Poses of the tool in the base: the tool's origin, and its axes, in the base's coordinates. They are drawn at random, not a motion.
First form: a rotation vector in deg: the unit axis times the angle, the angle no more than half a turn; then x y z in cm.
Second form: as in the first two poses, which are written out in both.
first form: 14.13 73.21 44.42 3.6 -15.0 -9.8
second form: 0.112 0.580 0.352 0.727 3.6 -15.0 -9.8
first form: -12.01 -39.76 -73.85 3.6 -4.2 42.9
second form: -0.096 -0.316 -0.587 0.739 3.6 -4.2 42.9
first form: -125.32 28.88 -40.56 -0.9 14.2 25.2
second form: -0.858 0.198 -0.278 0.384 -0.9 14.2 25.2
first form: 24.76 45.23 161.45 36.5 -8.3 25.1
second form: 0.145 0.266 0.949 0.092 36.5 -8.3 25.1
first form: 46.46 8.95 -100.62 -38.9 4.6 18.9
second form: 0.345 0.066 -0.747 0.565 -38.9 4.6 18.9
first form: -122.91 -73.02 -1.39 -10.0 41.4 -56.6
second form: -0.815 -0.484 -0.009 0.318 -10.0 41.4 -56.6
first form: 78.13 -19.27 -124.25 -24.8 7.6 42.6
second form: 0.507 -0.125 -0.807 0.275 -24.8 7.6 42.6
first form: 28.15 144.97 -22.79 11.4 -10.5 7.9
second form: 0.182 0.936 -0.147 0.264 11.4 -10.5 7.9
